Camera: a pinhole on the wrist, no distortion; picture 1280 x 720 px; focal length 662.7 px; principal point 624.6 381.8 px. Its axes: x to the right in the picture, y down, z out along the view. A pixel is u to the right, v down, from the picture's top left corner.
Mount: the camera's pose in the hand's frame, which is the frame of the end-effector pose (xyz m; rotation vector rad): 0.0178 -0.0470 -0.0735 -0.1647 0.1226 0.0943
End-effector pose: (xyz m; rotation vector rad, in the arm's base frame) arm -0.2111 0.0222 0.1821 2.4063 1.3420 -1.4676
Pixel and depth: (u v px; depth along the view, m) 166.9 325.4 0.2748
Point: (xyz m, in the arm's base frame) -0.4234 -0.1357 0.1723
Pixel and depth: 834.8 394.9 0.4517
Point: -0.3877 -0.0186 -0.1858
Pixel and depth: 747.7 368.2 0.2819
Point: -0.3331 0.0069 -0.0023
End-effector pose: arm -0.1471 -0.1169 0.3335 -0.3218 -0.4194 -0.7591
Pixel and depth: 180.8 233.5 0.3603
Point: -0.4000 0.0638 0.5442
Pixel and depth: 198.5 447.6 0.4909
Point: -0.3733 0.2541 0.5933
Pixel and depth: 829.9 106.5 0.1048
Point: -0.1617 -0.1901 0.4017
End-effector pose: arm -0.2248 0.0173 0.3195 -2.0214 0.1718 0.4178
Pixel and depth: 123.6 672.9 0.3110
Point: -0.4925 0.1611 0.1893
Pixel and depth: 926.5 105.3 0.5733
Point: 0.0563 0.5480 0.1157
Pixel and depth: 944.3 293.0 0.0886
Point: -0.1487 0.0487 0.3229
